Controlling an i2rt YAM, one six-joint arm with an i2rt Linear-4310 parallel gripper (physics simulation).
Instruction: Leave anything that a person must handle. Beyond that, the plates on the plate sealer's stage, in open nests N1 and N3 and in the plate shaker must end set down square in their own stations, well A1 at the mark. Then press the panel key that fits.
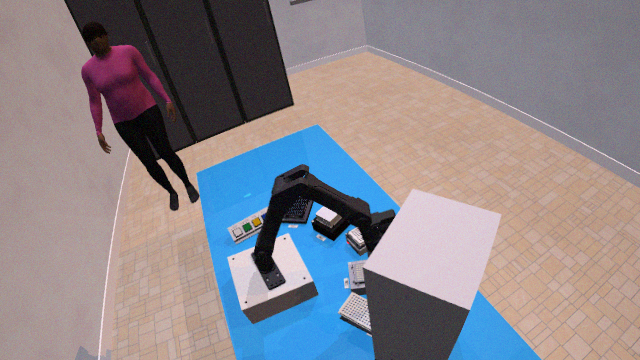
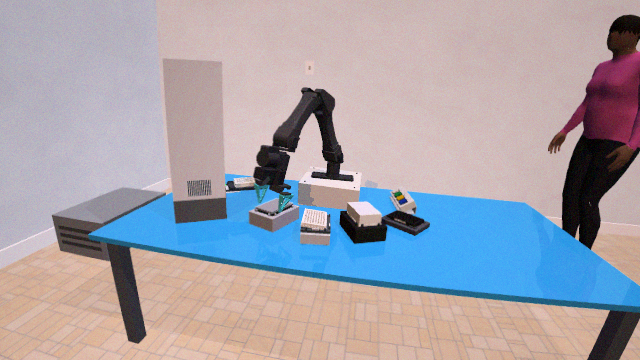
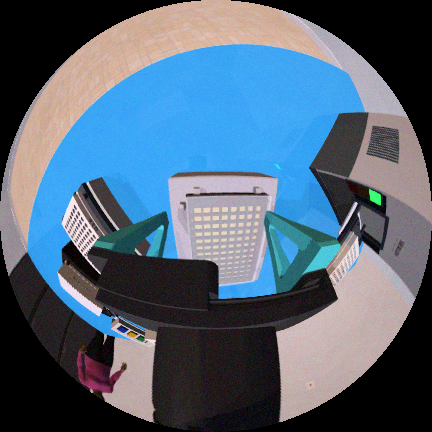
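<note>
My gripper [image 2: 271, 206] [image 3: 215, 216] is open, its teal fingertips on either side of a pale plate [image 3: 225, 235] [image 1: 358, 274], with nothing gripped. That plate lies on a light grey station [image 2: 272, 223] [image 3: 177, 200]; whether it sits square is unclear. A white plate [image 2: 315, 218] [image 3: 81, 227] rests on the neighbouring pale-based station [image 2: 315, 238]. A black station [image 2: 363, 233] bears a white block [image 2: 364, 212] [image 1: 327, 215]. A dark plate [image 2: 406, 218] lies on a low dark station. Another white plate [image 1: 356, 309] [image 3: 346, 262] is beside the tall machine. A1 marks are unreadable.
The tall machine [image 1: 435, 245] [image 2: 195, 125] [image 3: 350, 145] has a green-lit display [image 3: 375, 197]. The key panel [image 1: 237, 232] [image 2: 404, 202] [image 3: 131, 333] shows coloured keys. A person in pink [image 1: 122, 80] [image 2: 612, 95] [image 3: 96, 367] stands near the table's far end.
</note>
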